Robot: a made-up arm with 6 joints.
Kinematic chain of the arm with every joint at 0, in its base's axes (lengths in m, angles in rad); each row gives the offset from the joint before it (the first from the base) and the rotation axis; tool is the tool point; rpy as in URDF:
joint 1: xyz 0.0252 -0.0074 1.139 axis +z
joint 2: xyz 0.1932 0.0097 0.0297 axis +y
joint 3: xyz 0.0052 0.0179 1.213 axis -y
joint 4: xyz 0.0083 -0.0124 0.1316 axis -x
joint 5: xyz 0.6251 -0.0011 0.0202 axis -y
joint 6: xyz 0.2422 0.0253 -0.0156 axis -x
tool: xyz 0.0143 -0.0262 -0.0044 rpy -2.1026 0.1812 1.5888
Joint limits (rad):
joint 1: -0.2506..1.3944
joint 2: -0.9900..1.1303
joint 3: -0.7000..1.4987
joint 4: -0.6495..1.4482
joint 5: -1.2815..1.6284
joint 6: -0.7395..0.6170
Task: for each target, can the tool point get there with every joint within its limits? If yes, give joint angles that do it. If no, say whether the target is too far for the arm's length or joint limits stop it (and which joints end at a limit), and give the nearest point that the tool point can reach.
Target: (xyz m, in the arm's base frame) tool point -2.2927 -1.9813 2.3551
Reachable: no: too far | nearest point -1.2460 -1.0899 2.1424 | short by 1.391 m
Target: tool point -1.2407 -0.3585 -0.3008
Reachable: no: joint limits stop it (at a limit: joint 2, joint 3, joint 5, joint 6) | nearest point -1.4787 -0.4245 1.8927 | short by 2.207 m
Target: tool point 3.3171 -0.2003 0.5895
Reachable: no: too far | nearest point 2.1139 -0.1298 1.2458 | short by 1.372 m
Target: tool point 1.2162 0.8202 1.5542
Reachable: yes | joints 0.6140 0.5394 -0.5169 -0.2343 0.3563 0.3074
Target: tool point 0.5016 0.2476 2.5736
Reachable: yes | joints 0.4912 -0.4217 -0.4453 -0.0780 0.7897 -0.1915
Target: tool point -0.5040 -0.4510 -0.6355
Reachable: no: joint limits stop it (at a limit: joint 1, joint 2, joint 3, joint 6) | nearest point 1.0778 -0.3162 0.8532 | short by 2.176 m
